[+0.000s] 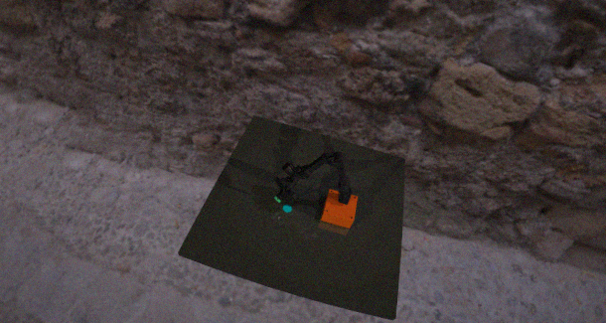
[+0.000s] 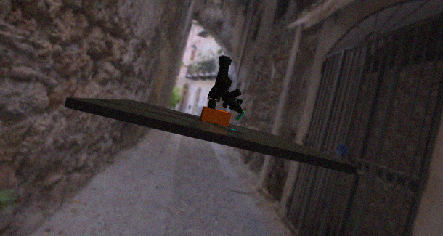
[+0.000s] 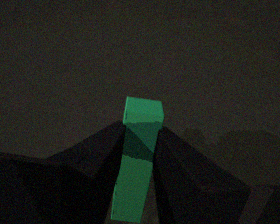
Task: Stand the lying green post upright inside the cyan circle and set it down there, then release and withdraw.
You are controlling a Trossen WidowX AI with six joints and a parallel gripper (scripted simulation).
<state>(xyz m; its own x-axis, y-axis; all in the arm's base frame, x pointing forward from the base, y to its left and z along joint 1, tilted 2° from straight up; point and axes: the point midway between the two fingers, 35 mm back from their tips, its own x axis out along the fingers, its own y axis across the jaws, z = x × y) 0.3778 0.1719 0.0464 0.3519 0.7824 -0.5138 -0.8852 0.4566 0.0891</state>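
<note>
Now: gripper tip 70 mm past the cyan circle, 30 mm to the left of it and 110 mm above it. From my gripper tip the other things lie so: green post 10 mm behind, 10 mm to the right, 20 mm below.
</note>
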